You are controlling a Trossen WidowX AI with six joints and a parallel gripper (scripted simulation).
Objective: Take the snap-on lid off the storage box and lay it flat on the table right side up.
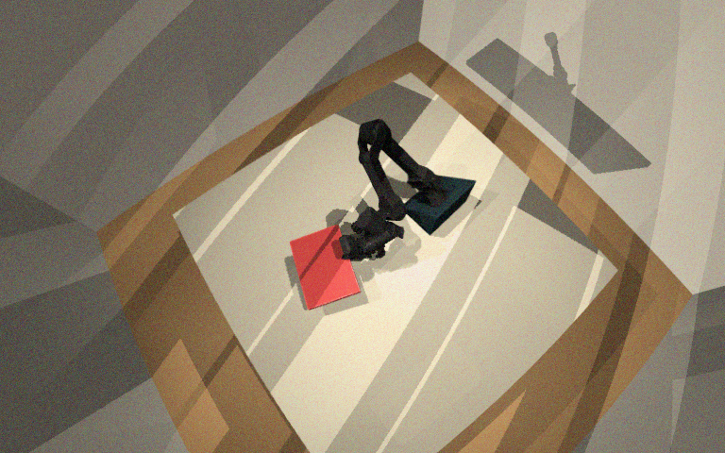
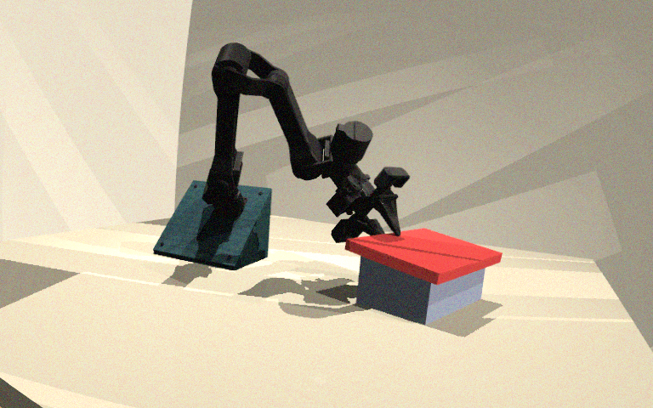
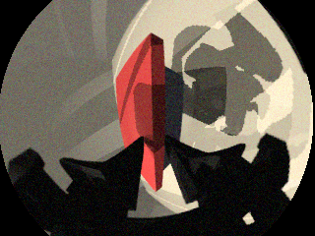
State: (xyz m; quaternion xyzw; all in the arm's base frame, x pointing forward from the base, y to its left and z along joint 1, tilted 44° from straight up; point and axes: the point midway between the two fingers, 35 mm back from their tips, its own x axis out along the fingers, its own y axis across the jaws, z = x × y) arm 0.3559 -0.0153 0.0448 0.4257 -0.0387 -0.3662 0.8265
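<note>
Right now my gripper tip is 7 cm short of the red lid and 3 cm to the left of it. Also, from my gripper tip: grey-blue storage box: 7 cm ahead, 3 cm to the right, 5 cm below.
</note>
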